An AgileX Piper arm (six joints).
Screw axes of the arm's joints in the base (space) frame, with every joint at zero. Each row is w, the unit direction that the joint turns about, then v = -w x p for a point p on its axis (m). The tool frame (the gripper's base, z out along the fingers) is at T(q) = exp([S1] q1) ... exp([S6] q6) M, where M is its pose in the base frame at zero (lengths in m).
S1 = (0, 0, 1, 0, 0, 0)
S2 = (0, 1, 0, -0.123, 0, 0)
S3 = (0, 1, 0, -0.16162, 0, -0.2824)
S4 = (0.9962, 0, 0.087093, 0, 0.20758, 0)
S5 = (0, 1, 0, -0.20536, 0, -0.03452)
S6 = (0.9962, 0, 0.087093, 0, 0.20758, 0)
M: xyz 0.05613 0 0.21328 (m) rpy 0 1.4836 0 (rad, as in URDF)
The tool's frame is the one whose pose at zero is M.
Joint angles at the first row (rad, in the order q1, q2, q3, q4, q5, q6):
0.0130 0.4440 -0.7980 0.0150 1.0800 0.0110
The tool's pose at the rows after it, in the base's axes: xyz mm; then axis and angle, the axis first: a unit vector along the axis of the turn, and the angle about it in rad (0 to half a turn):
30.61, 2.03, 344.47, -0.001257, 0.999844, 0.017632, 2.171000
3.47, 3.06, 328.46, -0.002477, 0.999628, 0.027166, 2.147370
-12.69, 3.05, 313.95, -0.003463, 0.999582, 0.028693, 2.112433
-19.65, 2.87, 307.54, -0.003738, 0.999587, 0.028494, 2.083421
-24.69, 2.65, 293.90, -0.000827, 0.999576, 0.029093, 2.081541
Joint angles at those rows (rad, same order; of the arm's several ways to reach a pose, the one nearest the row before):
0.0129 0.3440 -0.7650 0.0201 1.1080 0.0109
0.0130 0.2090 -0.7160 0.0360 1.1700 0.0120
0.0130 0.1060 -0.6700 0.0380 1.1920 0.0120
0.0130 0.0550 -0.6490 0.0370 1.1930 0.0120
0.0130 -0.0030 -0.6050 0.0350 1.2050 0.0180

